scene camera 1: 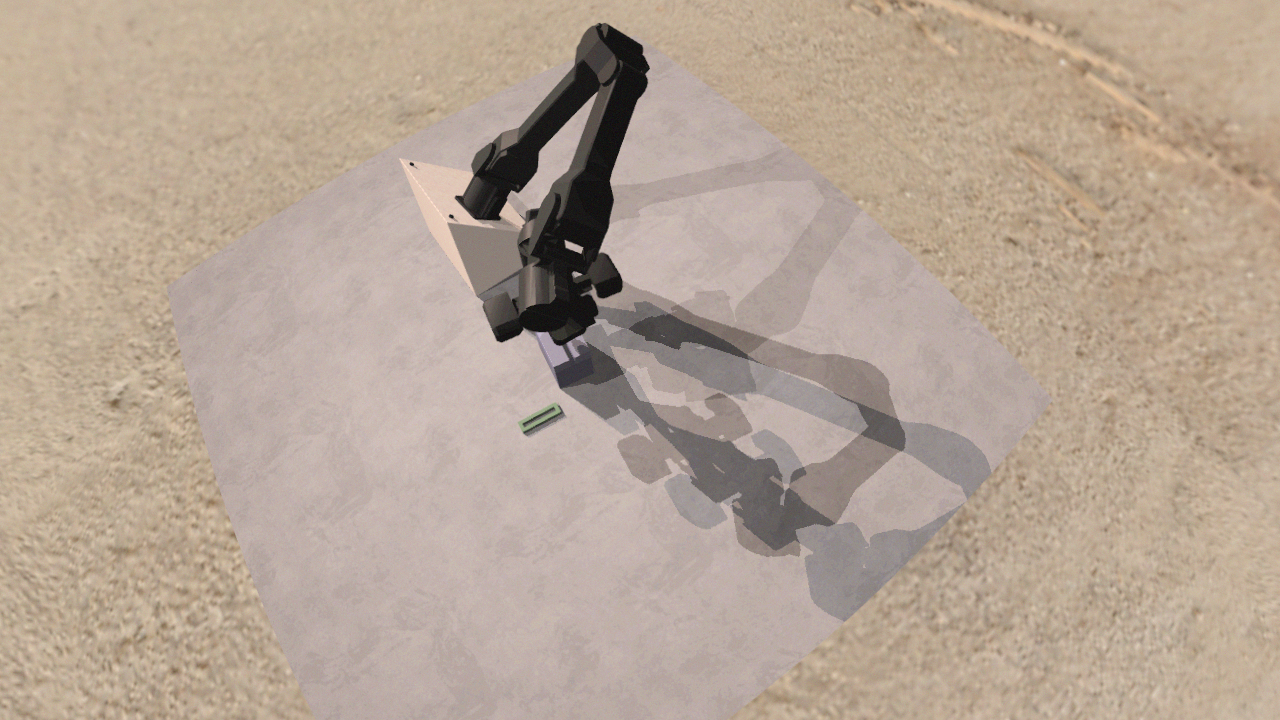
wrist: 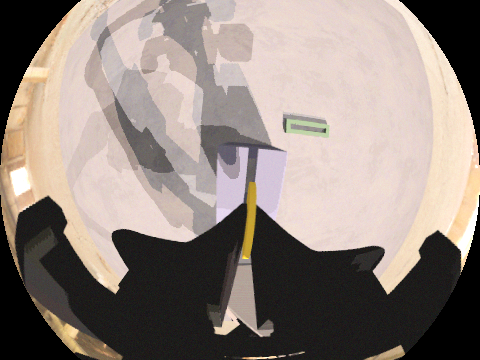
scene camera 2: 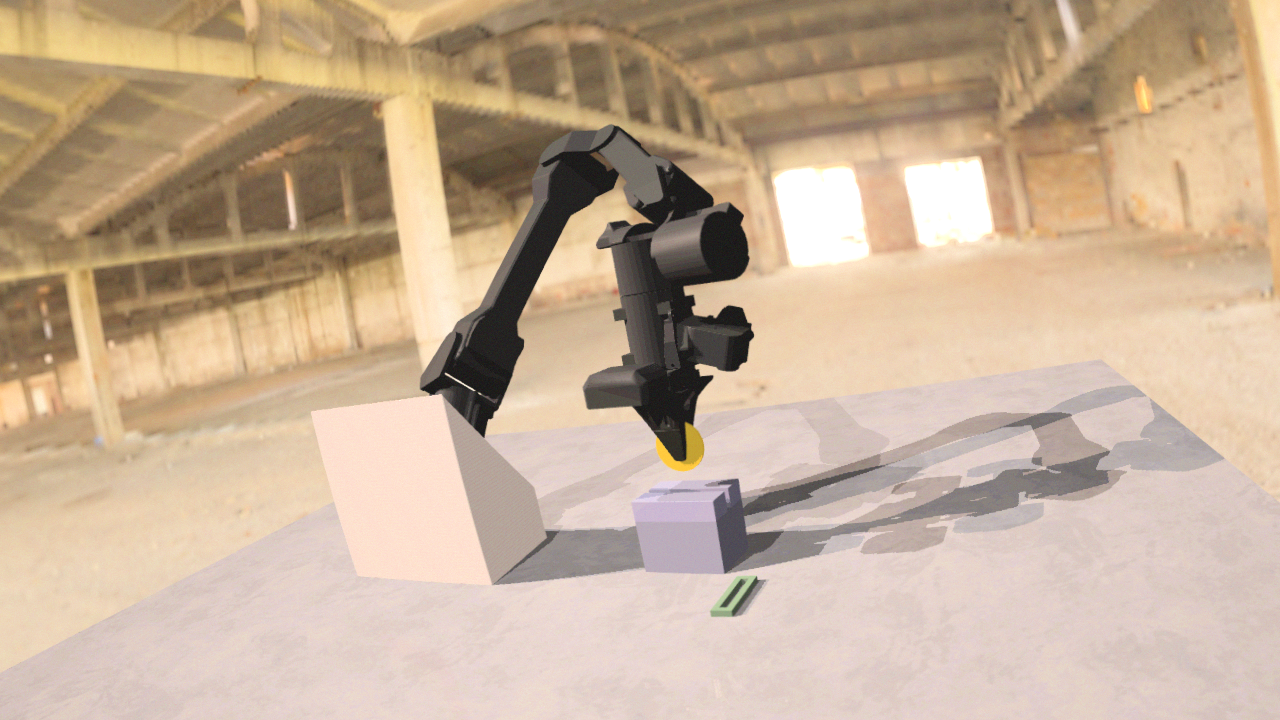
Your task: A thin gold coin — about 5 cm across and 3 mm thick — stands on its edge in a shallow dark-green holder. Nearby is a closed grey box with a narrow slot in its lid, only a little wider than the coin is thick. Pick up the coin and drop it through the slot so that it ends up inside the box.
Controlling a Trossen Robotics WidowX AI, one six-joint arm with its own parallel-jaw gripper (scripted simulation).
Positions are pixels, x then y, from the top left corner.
Labels:
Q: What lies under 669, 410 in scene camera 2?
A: The gripper.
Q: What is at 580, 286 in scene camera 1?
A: The gripper.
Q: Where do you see a coin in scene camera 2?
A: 694, 444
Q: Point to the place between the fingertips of the gripper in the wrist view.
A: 248, 209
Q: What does the gripper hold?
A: A coin.

